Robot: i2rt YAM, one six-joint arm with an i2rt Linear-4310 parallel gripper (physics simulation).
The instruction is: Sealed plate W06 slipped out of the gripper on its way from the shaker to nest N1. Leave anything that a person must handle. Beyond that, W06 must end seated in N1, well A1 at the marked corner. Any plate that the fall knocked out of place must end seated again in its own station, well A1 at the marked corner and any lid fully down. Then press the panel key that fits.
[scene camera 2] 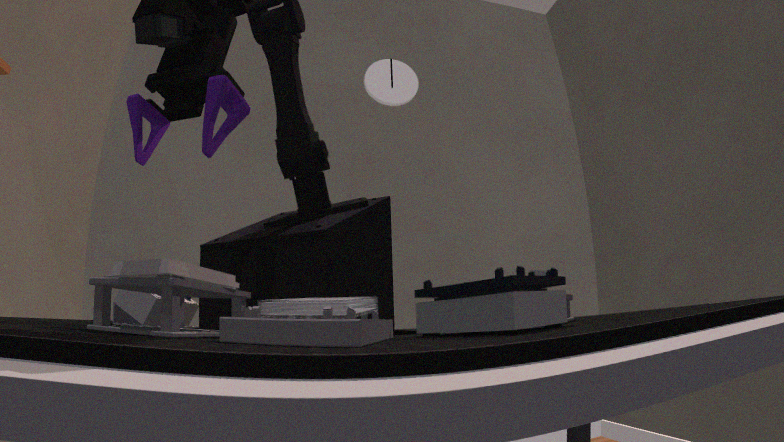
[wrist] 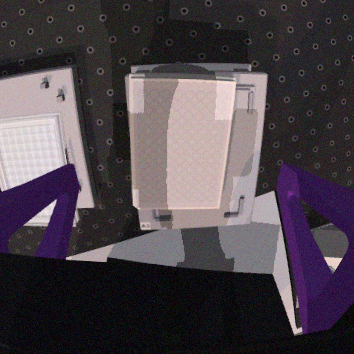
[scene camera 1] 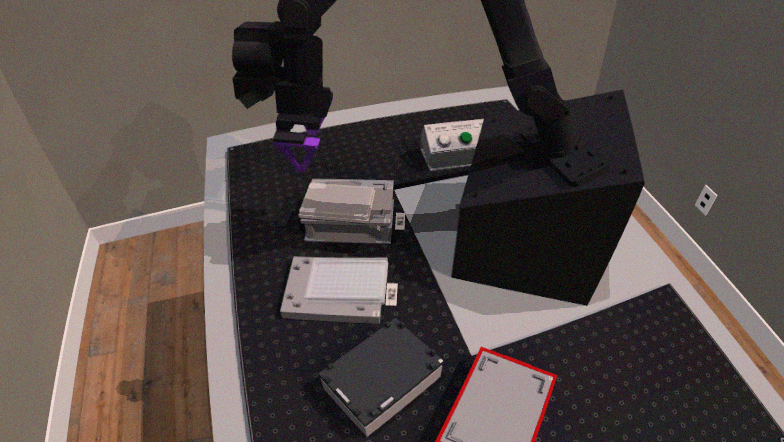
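Seen in the pictures: gripper, fingertip midpoint: [scene camera 2: 170, 159] [wrist: 177, 174] [scene camera 1: 306, 152]; arm's base, origin of the base link: [scene camera 2: 316, 214] [scene camera 1: 563, 150].
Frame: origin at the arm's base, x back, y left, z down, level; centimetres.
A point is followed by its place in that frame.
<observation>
My gripper [scene camera 1: 299, 168] [scene camera 2: 175, 160] @[y -15.2, x -39.0, z 4.1 cm] [wrist: 177, 174] @[y -15.2, x -39.0, z 4.1 cm] is open and empty, high above nest N1. The plate with a smooth pinkish top, apparently sealed W06 [scene camera 1: 339, 200] @[y -14.1, x -34.5, z 15.2 cm] [scene camera 2: 159, 267] @[y -14.0, x -41.9, z 15.9 cm] [wrist: 192, 145] @[y -15.8, x -34.9, z 15.2 cm], lies on raised nest N1 [scene camera 1: 385, 202] @[y -13.2, x -26.1, z 16.8 cm] [scene camera 2: 174, 307] @[y -12.6, x -41.2, z 19.5 cm] [wrist: 244, 145] @[y -20.4, x -32.6, z 16.8 cm]. It is shifted to the left in the wrist view, with the right-hand corner brackets exposed beside it. No plate label is readable. A clear, gridded plate [scene camera 1: 346, 278] @[y 1.8, x -36.3, z 18.0 cm] [scene camera 2: 318, 305] @[y 1.1, x -42.7, z 18.9 cm] [wrist: 31, 150] @[y -0.2, x -38.7, z 18.2 cm] sits off-centre on station N2 [scene camera 1: 296, 282] @[y -1.1, x -44.6, z 20.1 cm] [scene camera 2: 296, 331] @[y -0.5, x -46.6, z 21.1 cm] [wrist: 75, 130] @[y -4.9, x -38.3, z 20.1 cm], overhanging its label-side edge; left corner posts stand clear.
The dark-topped shaker [scene camera 1: 384, 367] @[y 19.7, x -34.2, z 16.8 cm] [scene camera 2: 485, 312] @[y 16.9, x -40.1, z 20.0 cm] stands beyond N2, turned at an angle. A red-edged station [scene camera 1: 502, 395] @[y 27.7, x -19.5, z 18.3 cm] shows corner brackets and no plate. The panel [scene camera 1: 452, 156] @[y -27.9, x -7.4, z 20.1 cm] with a white key [scene camera 1: 443, 140] @[y -28.0, x -9.7, z 15.5 cm] and a green key [scene camera 1: 465, 137] @[y -28.0, x -4.6, z 15.4 cm] stands beside the black arm base [scene camera 1: 527, 247] @[y 7.9, x -8.0, z 12.1 cm] [scene camera 2: 329, 269] @[y 2.4, x -17.1, z 12.6 cm].
</observation>
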